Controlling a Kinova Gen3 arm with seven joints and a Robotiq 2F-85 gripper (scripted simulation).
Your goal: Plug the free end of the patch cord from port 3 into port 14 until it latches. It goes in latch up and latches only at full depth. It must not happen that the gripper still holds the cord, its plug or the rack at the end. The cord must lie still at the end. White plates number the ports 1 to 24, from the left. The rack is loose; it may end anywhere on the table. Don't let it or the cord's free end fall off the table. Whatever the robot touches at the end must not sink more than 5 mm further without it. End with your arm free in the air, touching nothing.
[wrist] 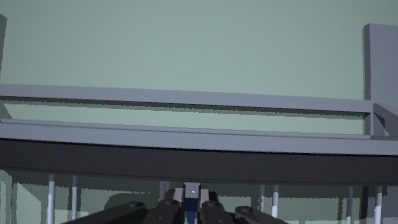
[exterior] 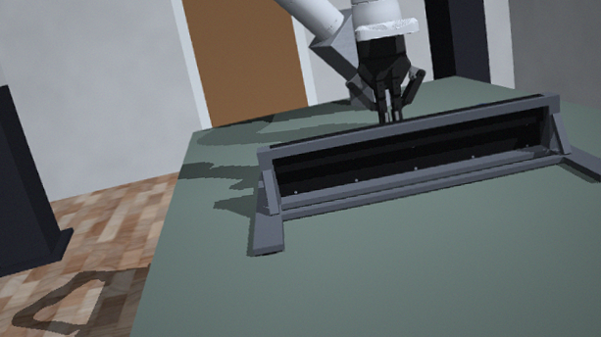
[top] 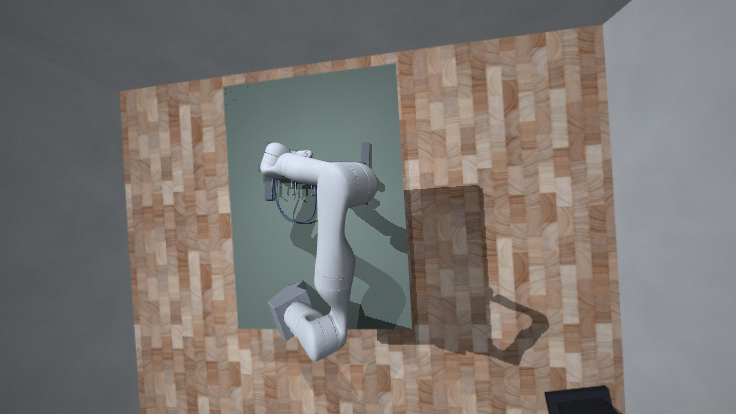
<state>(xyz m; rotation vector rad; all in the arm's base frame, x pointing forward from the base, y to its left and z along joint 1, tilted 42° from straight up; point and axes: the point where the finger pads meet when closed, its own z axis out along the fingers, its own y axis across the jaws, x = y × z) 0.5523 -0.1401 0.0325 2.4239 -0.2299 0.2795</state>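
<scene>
Right now my hand is 1 cm short of the plug and 1 cm above it.
</scene>
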